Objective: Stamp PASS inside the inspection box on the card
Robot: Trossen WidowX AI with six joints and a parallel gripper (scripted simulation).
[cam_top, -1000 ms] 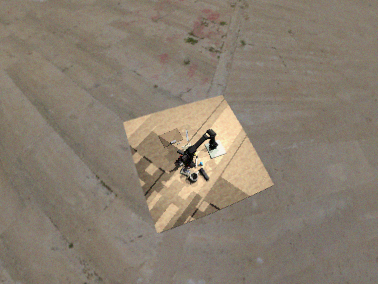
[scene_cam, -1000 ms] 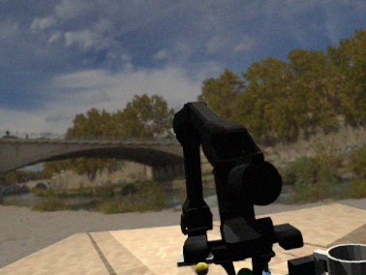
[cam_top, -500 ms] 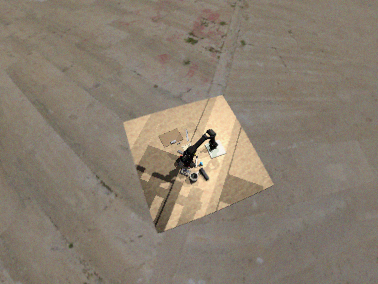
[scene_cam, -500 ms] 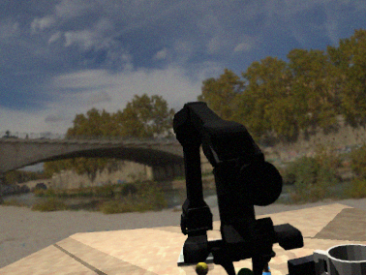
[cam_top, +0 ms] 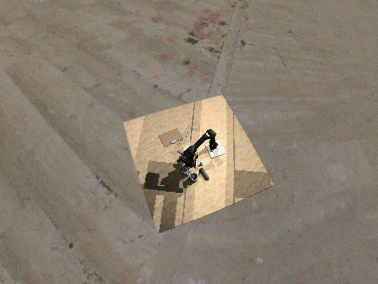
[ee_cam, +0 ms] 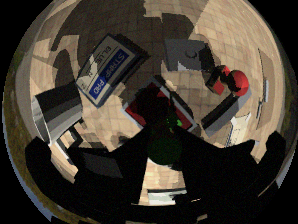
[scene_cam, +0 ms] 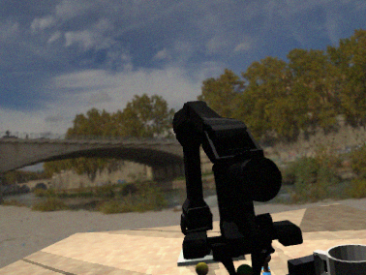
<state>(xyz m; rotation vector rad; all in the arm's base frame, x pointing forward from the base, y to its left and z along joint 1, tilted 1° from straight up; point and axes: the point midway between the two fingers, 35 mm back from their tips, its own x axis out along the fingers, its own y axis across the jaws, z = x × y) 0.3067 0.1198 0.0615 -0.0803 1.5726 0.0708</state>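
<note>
Now: the red ink pad 4 cm below my gripper tip. From my gripper tip the other things lie so: red-topped stamp (8 cm to the right, 6 cm ahead, 2 cm below); then yellow-knobbed stamp (8 cm to the right, 8 cm behind, 2 cm below); then green-topped stamp (right at my gripper tip).
</note>
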